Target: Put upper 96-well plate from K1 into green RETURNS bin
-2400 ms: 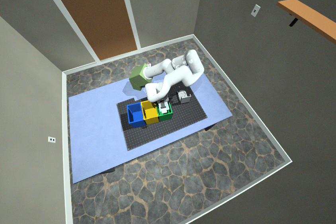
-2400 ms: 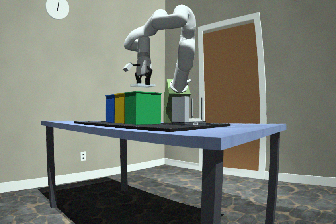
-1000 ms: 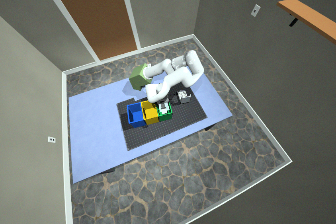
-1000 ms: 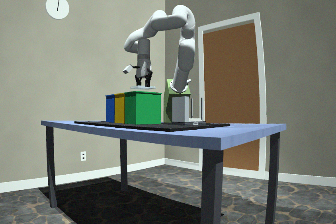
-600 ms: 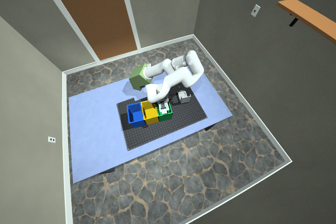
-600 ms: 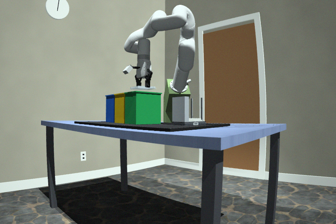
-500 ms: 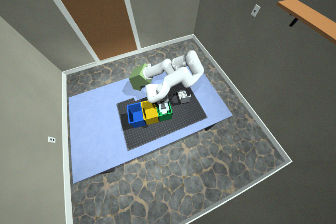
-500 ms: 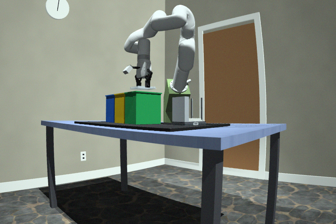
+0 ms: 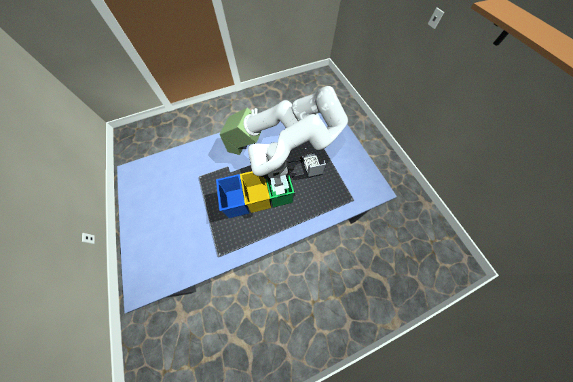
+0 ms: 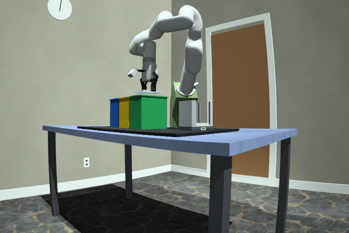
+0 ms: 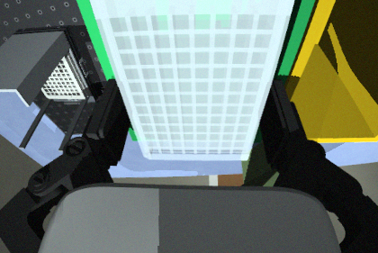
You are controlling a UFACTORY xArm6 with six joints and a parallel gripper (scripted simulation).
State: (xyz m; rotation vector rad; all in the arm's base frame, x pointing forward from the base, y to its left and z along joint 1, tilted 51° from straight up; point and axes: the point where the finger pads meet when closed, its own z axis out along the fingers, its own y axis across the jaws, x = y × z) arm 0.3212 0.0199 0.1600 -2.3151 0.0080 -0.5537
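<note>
Right now the 96-well plate is 1 cm below my hand. The rest, counted from my hand: blue bin 4 cm ahead, 26 cm to the right, 13 cm below; yellow bin 2 cm ahead, 13 cm to the right, 13 cm below; green bin 13 cm below.
</note>
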